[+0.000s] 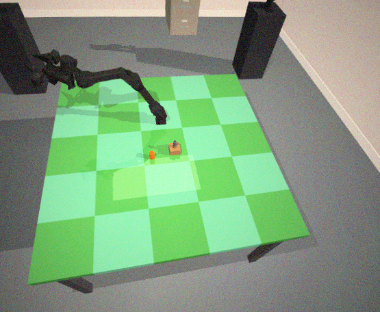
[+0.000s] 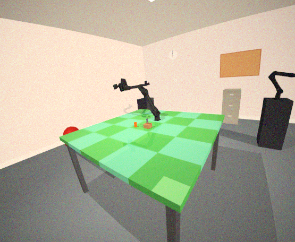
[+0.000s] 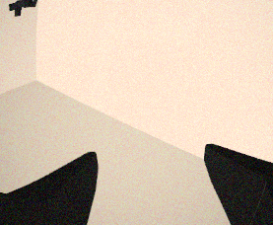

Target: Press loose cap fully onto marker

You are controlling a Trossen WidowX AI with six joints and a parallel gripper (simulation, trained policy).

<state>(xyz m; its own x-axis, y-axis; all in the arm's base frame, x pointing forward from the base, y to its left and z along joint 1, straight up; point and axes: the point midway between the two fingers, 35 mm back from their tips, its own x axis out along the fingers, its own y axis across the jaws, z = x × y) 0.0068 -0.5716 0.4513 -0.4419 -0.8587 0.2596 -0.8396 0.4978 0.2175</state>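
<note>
My gripper tip is 290 mm short of the orange cap, 520 mm to the right of it and 440 mm above it. The rest, counted from my gripper tip: brown holder block 260 mm ahead, 650 mm to the left, 440 mm below.
</note>
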